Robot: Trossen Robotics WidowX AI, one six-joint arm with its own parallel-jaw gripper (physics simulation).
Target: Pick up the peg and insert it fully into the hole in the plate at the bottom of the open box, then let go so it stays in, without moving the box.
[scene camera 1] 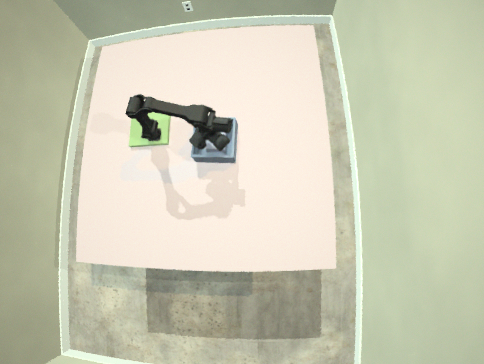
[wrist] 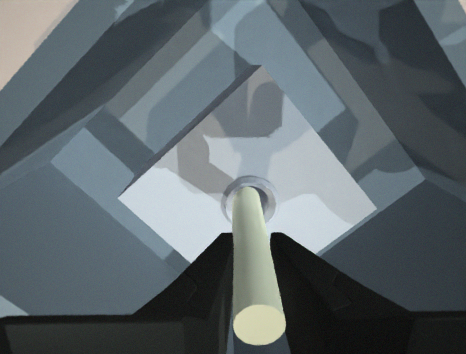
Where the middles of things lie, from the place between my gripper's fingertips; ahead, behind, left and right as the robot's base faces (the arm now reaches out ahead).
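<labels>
The blue-grey box (scene camera 1: 200,156) is 50 mm below my hand. There's a pale peg (wrist: 258,313) that's 10 mm below my hand, and going by their middles, it's the nearest to my hand of the things named here. The light grey plate (wrist: 251,135) is 60 mm below my hand.
</labels>
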